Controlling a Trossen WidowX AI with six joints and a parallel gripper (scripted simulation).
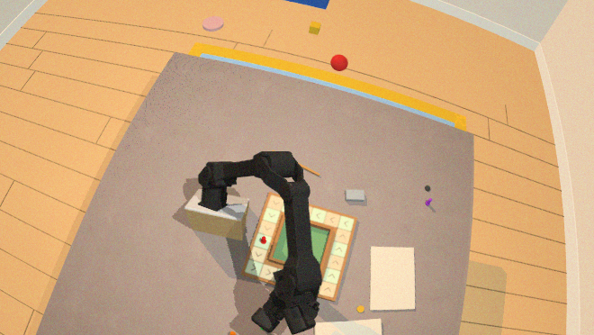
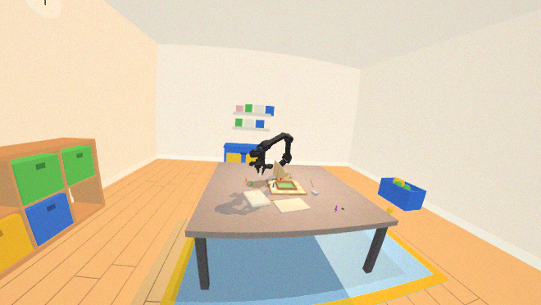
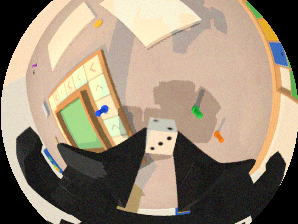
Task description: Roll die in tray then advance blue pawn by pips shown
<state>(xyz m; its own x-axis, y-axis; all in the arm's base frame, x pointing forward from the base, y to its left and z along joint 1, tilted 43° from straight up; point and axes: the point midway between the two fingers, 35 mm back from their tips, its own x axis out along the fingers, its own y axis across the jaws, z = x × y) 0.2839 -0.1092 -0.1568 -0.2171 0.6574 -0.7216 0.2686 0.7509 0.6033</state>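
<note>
The blue pawn lies 1 cm ahead of my gripper tip, 11 cm to the left of it and 8 cm below it. Also, from my gripper tip: green pawn (2 cm behind, 6 cm to the right, 9 cm below); then orange pawn (9 cm behind, 12 cm to the right, 9 cm below); then white die (right at my gripper tip).
</note>
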